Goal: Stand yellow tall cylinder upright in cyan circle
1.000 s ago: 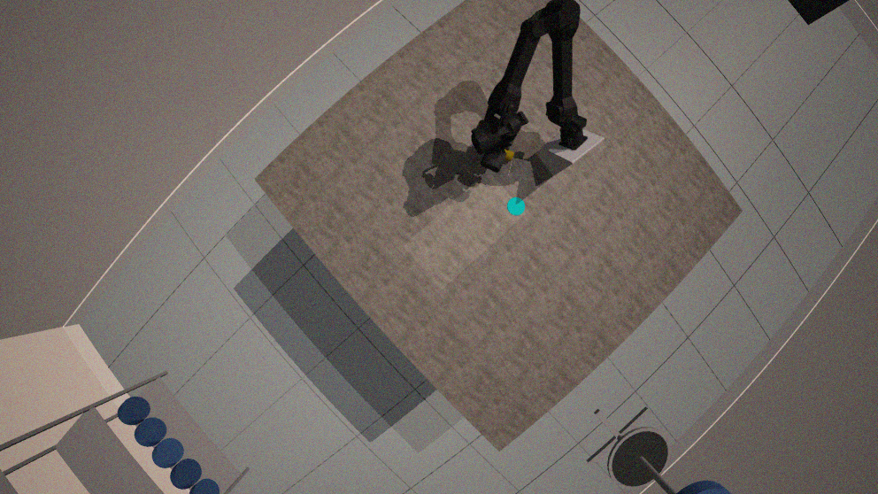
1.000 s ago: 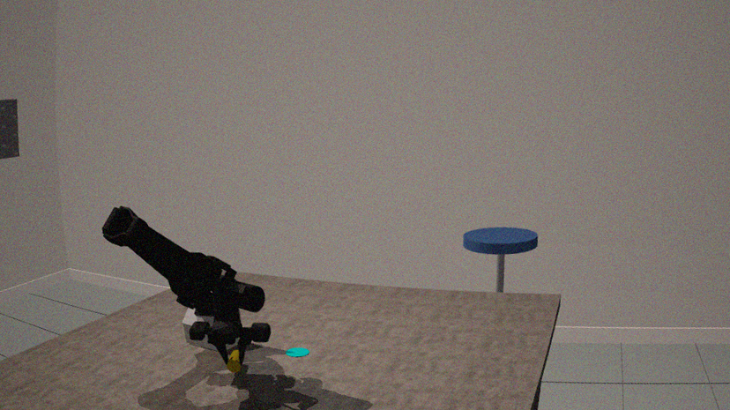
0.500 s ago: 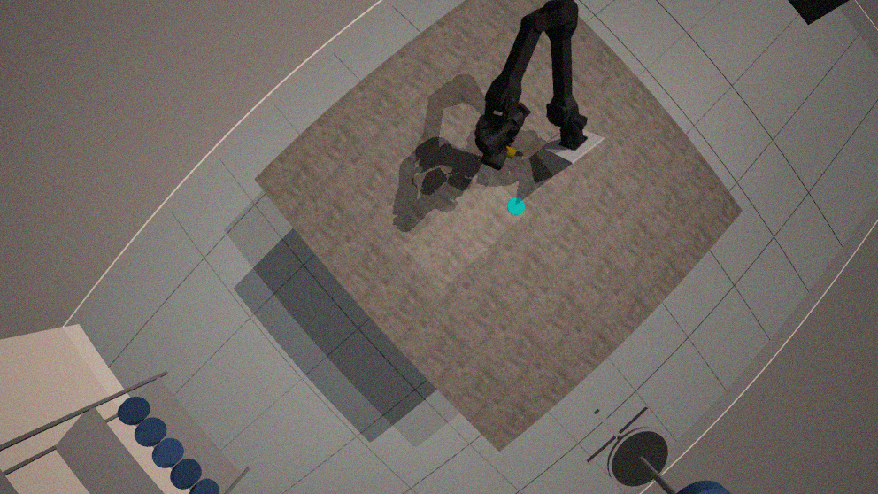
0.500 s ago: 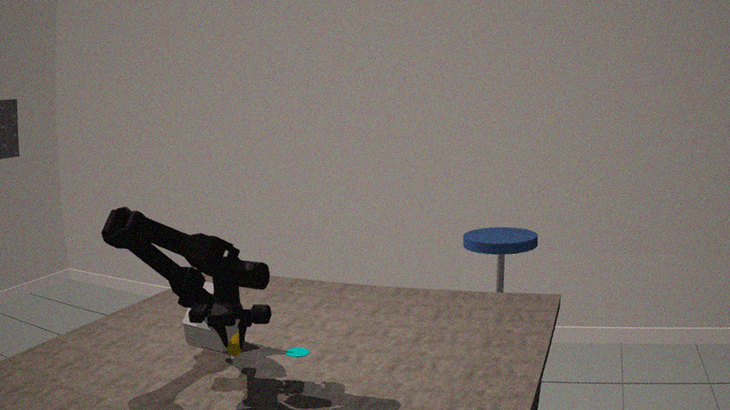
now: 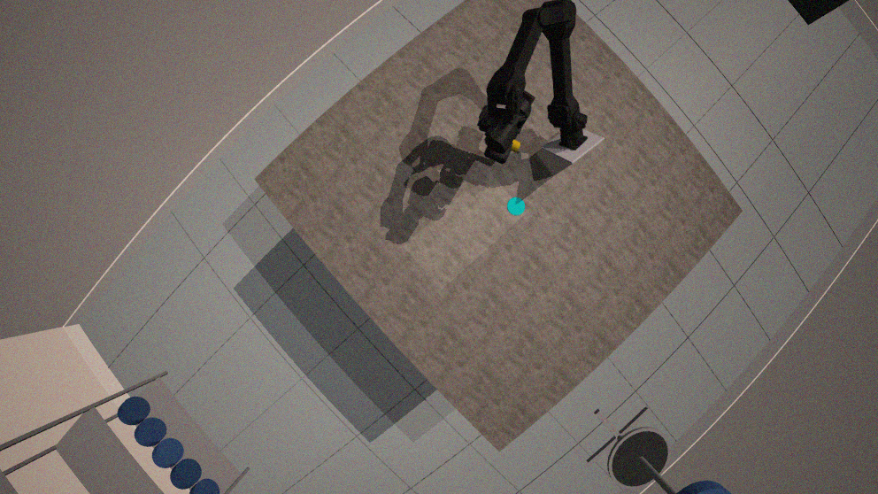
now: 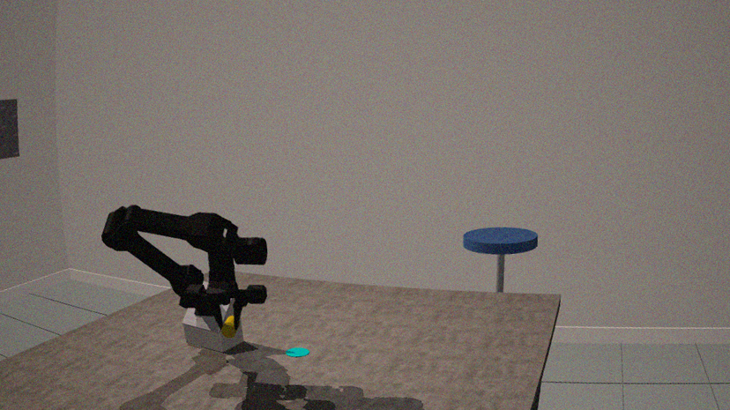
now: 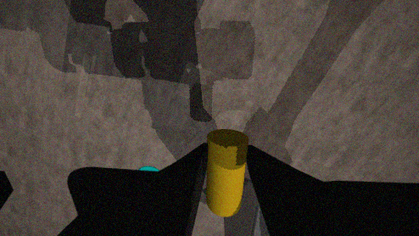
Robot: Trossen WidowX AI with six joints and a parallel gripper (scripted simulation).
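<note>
Now: the cyan circle 18 cm to the left of my gripper tip, 11 cm below it and 7 cm ahead of it. Also, from my gripper tip: yellow tall cylinder (2 cm to the left, 1 cm behind).
</note>
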